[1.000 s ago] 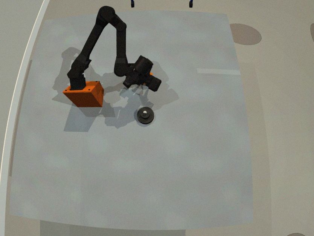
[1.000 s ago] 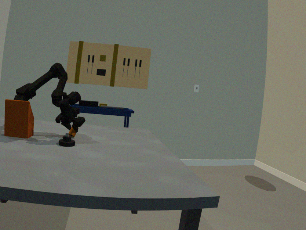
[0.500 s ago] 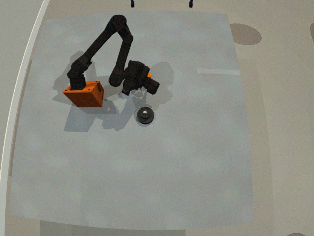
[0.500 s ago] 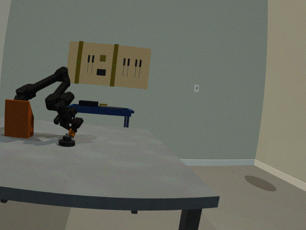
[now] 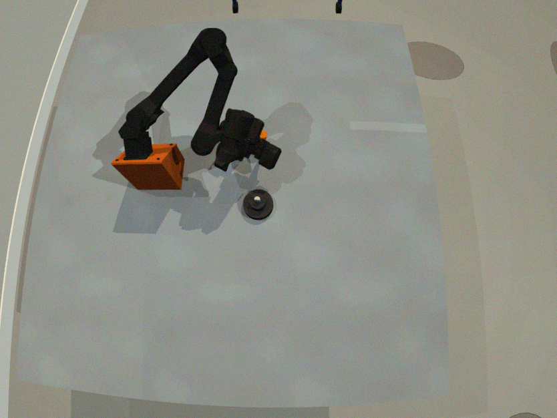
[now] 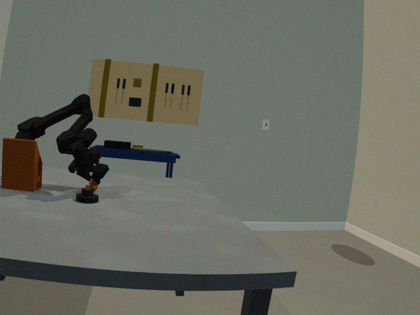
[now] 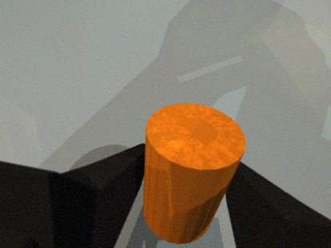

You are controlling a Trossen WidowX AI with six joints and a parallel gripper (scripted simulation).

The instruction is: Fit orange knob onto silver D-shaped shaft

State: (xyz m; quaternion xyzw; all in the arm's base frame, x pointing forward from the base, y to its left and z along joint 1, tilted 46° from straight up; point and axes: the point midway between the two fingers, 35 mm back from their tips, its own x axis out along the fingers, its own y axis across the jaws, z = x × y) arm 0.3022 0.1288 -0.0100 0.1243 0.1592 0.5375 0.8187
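Right now the orange knob is 10 mm above my gripper tip. From my gripper tip the other things lie so: round pedestal 190 mm to the right.
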